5 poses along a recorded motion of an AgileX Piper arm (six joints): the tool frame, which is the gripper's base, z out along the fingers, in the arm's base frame.
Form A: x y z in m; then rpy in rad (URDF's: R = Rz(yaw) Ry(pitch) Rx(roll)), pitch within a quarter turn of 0, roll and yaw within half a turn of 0.
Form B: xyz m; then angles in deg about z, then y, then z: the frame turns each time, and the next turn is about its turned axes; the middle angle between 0 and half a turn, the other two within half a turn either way. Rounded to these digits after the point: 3 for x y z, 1 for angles.
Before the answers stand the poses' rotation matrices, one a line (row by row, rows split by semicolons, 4 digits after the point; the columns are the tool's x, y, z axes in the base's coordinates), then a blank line. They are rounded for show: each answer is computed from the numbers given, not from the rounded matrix.
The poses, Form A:
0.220, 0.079, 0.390, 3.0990, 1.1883, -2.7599
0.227, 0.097, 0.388, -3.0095, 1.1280, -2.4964
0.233, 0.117, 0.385, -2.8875, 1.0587, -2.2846
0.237, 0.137, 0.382, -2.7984, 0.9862, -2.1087
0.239, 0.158, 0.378, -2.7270, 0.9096, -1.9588
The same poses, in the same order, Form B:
-0.3464 -0.4088 0.8443; -0.1390 0.9125 0.3848; -0.9277 0.0159 -0.3729
-0.3423 -0.5010 0.7948; -0.2577 0.8636 0.4334; -0.9036 -0.0564 -0.4247
-0.3208 -0.5881 0.7424; -0.3704 0.7993 0.4732; -0.8717 -0.1232 -0.4743
-0.2827 -0.6649 0.6913; -0.4739 0.7234 0.5020; -0.8339 -0.1857 -0.5197
-0.2323 -0.7270 0.6462; -0.5684 0.6406 0.5163; -0.7893 -0.2474 -0.5620

0.220, 0.079, 0.390, 24.5, 111.9, 1.0
0.227, 0.097, 0.388, 28.6, 115.1, -3.6
0.233, 0.117, 0.385, 32.5, 118.3, -8.0
0.237, 0.137, 0.382, 36.0, 121.3, -12.6
0.239, 0.158, 0.378, 38.6, 124.2, -17.4

